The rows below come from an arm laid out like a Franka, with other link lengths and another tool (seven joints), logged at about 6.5 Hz.
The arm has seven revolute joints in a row. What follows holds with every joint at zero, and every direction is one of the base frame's.
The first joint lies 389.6 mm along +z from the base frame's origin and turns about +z.
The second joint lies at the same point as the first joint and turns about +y.
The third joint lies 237 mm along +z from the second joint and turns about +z.
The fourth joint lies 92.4 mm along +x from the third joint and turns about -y.
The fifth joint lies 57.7 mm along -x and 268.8 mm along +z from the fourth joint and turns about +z.
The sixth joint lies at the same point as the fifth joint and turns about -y.
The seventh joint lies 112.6 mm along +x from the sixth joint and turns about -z.
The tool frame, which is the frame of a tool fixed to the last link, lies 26 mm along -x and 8 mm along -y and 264.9 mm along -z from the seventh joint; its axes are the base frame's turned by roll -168.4, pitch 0 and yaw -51.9 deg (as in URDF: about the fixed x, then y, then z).
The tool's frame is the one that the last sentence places.
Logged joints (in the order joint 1, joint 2, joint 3, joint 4, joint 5, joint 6, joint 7), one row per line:
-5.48, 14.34, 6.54, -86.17, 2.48, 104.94, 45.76
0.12, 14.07, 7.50, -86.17, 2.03, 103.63, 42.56
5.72, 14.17, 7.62, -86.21, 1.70, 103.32, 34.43
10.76, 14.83, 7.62, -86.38, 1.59, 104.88, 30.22
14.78, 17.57, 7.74, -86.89, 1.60, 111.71, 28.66
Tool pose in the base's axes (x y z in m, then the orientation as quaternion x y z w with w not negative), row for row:
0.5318, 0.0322, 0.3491, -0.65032, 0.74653, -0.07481, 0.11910
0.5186, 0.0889, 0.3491, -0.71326, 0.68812, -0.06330, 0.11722
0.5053, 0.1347, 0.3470, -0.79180, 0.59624, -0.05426, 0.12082
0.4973, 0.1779, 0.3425, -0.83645, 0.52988, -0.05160, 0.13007
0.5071, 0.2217, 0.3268, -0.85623, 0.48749, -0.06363, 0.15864
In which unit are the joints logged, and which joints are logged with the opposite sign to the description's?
The joints are logged in degrees. Opposite sign: none.
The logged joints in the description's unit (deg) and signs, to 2 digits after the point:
-5.48, 14.34, 6.54, -86.17, 2.48, 104.94, 45.76
0.12, 14.07, 7.50, -86.17, 2.03, 103.63, 42.56
5.72, 14.17, 7.62, -86.21, 1.70, 103.32, 34.43
10.76, 14.83, 7.62, -86.38, 1.59, 104.88, 30.22
14.78, 17.57, 7.74, -86.89, 1.60, 111.71, 28.66

